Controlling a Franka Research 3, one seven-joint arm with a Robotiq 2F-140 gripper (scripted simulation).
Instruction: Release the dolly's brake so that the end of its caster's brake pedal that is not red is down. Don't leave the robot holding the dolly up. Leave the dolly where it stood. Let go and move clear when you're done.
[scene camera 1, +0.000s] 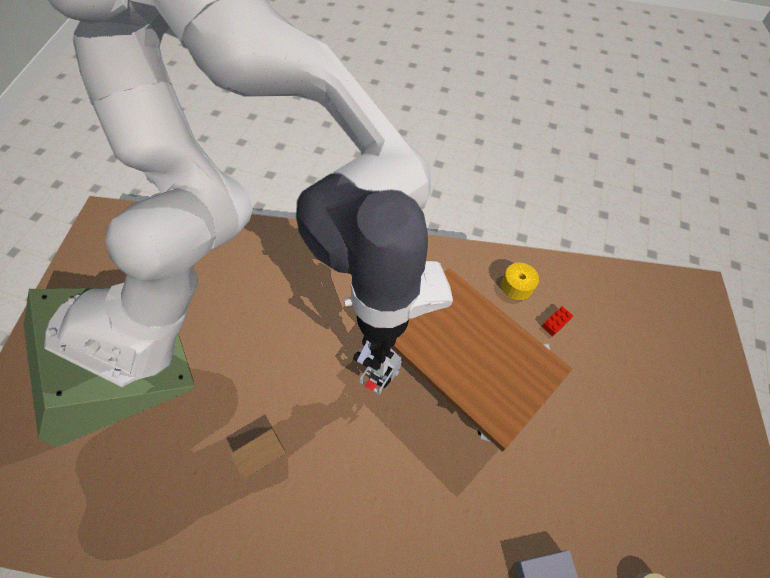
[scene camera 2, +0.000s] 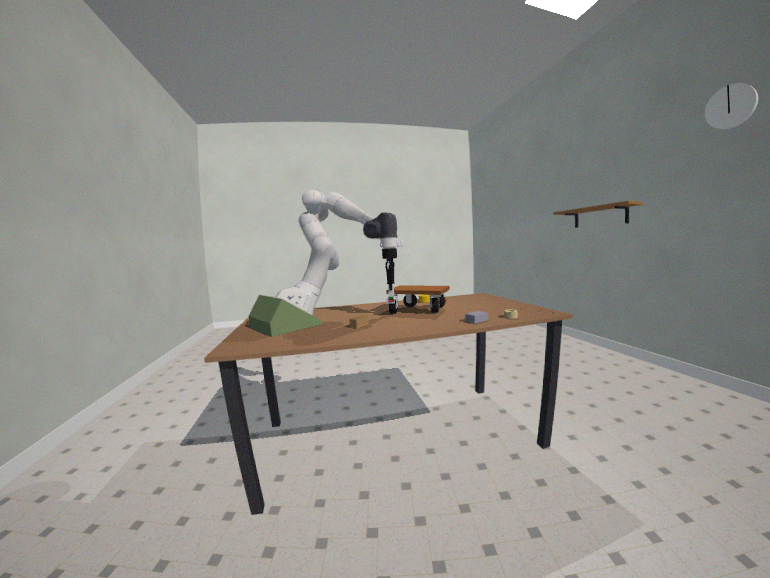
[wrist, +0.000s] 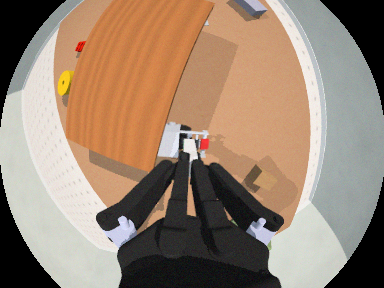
Scene:
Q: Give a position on a caster bracket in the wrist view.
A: At 169, 145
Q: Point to my gripper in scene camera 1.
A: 378, 369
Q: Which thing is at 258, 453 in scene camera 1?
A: A small wooden block.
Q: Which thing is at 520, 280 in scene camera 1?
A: A yellow spool.

